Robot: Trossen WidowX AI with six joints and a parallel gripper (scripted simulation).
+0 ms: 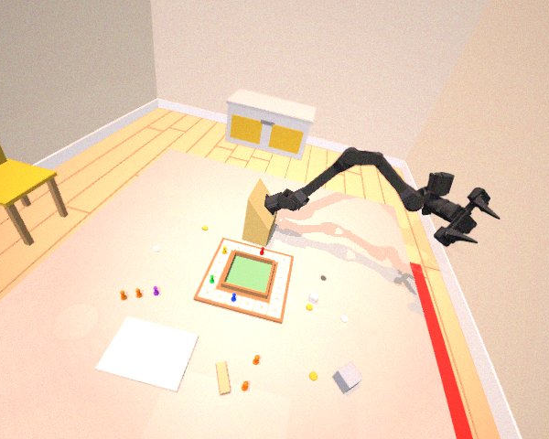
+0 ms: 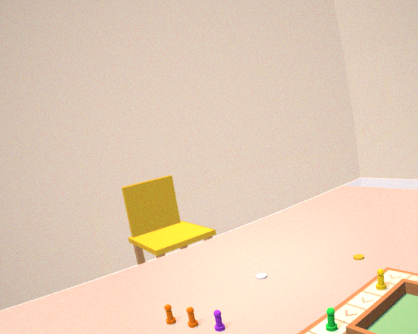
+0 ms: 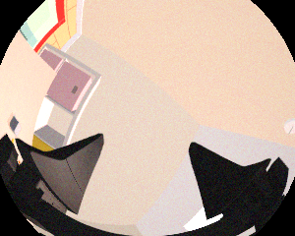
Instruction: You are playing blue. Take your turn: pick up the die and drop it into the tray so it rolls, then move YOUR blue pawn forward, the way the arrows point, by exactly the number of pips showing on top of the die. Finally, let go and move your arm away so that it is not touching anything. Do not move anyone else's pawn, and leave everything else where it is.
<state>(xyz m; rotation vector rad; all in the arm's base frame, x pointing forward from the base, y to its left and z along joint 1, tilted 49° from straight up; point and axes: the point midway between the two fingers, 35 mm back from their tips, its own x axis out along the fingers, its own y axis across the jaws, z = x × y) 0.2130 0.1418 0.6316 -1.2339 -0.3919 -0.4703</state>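
Now: gripper tip 40 cm above the white die, 37 cm to the left of it and 2 cm short of it. Also, from my gripper tip: red pawn (57 cm to the right, 38 cm below, 14 cm behind); then small box (38 cm below, 29 cm to the right, 27 cm ahead); then green sunken tray (60 cm to the right, 40 cm below, 3 cm behind).
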